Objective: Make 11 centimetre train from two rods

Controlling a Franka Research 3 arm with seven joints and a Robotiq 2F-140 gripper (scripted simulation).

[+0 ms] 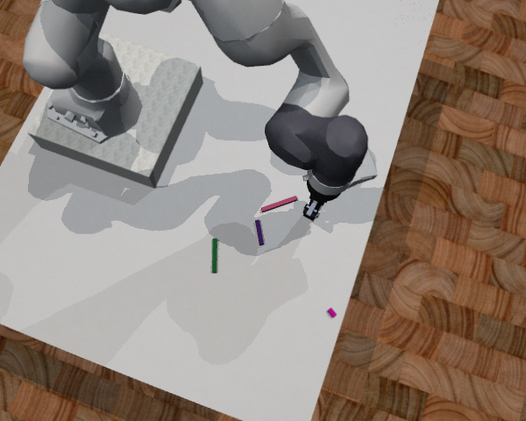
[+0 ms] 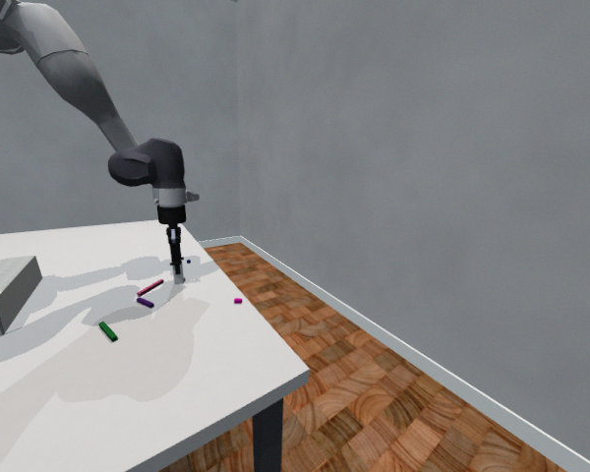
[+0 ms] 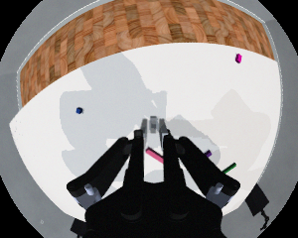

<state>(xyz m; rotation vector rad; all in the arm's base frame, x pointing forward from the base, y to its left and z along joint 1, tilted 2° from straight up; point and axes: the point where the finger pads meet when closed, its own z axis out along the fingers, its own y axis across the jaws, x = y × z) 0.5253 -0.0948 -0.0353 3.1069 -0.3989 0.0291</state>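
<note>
My gripper is now 3 cm above the grey rod. Round my hand: small blue rod (7 cm ahead, 14 cm to the left, 3 cm below); then pink rod (8 cm behind, 3 cm below); then purple rod (11 cm behind, 8 cm to the right, 3 cm below).
</note>
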